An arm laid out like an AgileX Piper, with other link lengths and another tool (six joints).
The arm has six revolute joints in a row. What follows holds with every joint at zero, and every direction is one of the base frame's. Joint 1 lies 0.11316 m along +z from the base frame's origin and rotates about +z. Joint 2 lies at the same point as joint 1 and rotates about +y. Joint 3 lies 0.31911 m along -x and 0.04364 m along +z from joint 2 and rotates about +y. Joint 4 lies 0.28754 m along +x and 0.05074 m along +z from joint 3 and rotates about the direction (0.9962, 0, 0.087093). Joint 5 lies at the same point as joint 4 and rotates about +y. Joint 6 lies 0.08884 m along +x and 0.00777 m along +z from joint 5 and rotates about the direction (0.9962, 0, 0.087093). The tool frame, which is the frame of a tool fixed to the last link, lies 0.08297 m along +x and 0.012 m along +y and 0.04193 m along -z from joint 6; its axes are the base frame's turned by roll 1.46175, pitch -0.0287 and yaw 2.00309 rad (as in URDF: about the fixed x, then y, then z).
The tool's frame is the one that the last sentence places.
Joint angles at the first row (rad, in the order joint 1, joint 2, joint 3, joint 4, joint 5, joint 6):
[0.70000, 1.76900, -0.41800, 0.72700, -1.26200, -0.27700]
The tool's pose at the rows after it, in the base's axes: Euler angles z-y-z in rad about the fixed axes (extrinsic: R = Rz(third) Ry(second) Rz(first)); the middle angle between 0 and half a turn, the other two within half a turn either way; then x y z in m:
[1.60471 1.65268 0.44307 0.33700 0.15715 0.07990]
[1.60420 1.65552 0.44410 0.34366 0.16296 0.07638]
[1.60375 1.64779 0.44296 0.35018 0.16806 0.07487]
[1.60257 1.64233 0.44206 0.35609 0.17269 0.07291]
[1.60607 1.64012 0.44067 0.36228 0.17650 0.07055]
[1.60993 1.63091 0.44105 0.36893 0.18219 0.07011]
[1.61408 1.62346 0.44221 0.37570 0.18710 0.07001]
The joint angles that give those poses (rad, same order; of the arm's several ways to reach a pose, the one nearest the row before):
[0.70002, 1.80101, -0.44999, 0.72801, -1.24802, -0.27800]
[0.70000, 1.82901, -0.48001, 0.72801, -1.24401, -0.28100]
[0.70000, 1.85300, -0.50701, 0.72801, -1.24900, -0.28000]
[0.70001, 1.87601, -0.53199, 0.72800, -1.25301, -0.27998]
[0.69601, 1.89698, -0.55699, 0.72601, -1.24999, -0.27800]
[0.69600, 1.91598, -0.58598, 0.72601, -1.24900, -0.27700]
[0.69300, 1.93201, -0.61400, 0.72299, -1.24400, -0.27699]

